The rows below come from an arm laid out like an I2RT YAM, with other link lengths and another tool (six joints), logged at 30 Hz.
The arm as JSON. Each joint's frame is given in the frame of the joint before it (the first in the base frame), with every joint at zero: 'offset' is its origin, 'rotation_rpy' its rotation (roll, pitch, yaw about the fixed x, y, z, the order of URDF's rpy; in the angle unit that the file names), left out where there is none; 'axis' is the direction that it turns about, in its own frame. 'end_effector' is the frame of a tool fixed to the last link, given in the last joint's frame.
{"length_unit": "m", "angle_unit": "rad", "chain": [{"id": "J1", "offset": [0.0, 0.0, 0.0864], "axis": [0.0, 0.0, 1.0]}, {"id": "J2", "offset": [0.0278, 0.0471, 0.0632], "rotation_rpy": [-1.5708, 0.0, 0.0], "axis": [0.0, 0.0, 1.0]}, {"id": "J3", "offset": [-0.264, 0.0, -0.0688], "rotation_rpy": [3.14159, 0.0, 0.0], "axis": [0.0, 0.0, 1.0]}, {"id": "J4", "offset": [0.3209, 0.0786, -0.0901], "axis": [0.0, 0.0, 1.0]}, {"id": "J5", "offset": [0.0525, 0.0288, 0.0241], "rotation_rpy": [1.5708, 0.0, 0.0], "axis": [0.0, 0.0, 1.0]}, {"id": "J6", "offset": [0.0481, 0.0, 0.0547], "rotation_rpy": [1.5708, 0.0, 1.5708], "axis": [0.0, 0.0, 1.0]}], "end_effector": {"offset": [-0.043, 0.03, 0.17], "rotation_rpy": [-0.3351, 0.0, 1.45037]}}
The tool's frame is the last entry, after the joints.
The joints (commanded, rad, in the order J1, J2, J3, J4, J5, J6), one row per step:
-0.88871, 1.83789, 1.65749, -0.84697, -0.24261, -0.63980
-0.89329, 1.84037, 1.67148, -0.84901, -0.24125, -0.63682
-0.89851, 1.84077, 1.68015, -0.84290, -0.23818, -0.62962
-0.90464, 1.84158, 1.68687, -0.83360, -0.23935, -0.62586
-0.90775, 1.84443, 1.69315, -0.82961, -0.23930, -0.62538
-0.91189, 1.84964, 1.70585, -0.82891, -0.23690, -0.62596
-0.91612, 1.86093, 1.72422, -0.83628, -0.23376, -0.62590
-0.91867, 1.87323, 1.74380, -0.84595, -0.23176, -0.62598
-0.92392, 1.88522, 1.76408, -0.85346, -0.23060, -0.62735
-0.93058, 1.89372, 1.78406, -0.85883, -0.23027, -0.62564
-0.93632, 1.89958, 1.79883, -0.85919, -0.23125, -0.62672
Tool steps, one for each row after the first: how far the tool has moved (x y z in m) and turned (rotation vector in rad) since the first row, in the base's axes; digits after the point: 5 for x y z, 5 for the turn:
0.00028, -0.00420, 0.00427, -0.00659, -0.00577, -0.00776
0.00076, -0.00946, 0.00800, -0.01579, -0.01456, -0.02054
0.00156, -0.01478, 0.01121, -0.02513, -0.02580, -0.02912
0.00211, -0.01803, 0.01275, -0.03072, -0.03051, -0.03263
0.00233, -0.02263, 0.01537, -0.03873, -0.03386, -0.03757
0.00201, -0.02685, 0.01666, -0.04020, -0.03155, -0.04355
0.00220, -0.02996, 0.01779, -0.03947, -0.02867, -0.04712
0.00191, -0.03460, 0.01953, -0.04146, -0.02792, -0.05187
0.00154, -0.03988, 0.02312, -0.04565, -0.03183, -0.06012
0.00153, -0.04469, 0.02632, -0.05250, -0.03733, -0.06445

